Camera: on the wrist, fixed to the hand. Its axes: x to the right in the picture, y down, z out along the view.
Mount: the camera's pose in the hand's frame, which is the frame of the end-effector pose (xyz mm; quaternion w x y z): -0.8 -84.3 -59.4 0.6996 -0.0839 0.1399 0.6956
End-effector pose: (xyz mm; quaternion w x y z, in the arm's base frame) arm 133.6 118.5 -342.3 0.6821 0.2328 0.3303 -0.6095
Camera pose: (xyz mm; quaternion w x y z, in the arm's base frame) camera 40.6 149.3 -374.5 0.8745 0.4207 0.2157 0.1083
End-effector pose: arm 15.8 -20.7 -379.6 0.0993 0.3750 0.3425 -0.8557
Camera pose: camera 14.5 81.3 -364.7 0.6483 0.6120 0.0645 -0.4484
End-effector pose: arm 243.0 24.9 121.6 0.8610 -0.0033 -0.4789 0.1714
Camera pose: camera 316.3 -45.3 103.1 0.5499 -0.4317 -0.2267 0.6782
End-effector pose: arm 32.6 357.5 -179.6 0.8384 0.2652 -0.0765 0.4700
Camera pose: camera 94.8 352.4 -261.7 0.2926 -0.0038 -0.1601 0.9427
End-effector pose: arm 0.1 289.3 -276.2 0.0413 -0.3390 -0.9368 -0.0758
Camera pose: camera -51.8 214.7 -227.4 0.1842 -0.8817 -0.4075 -0.1503
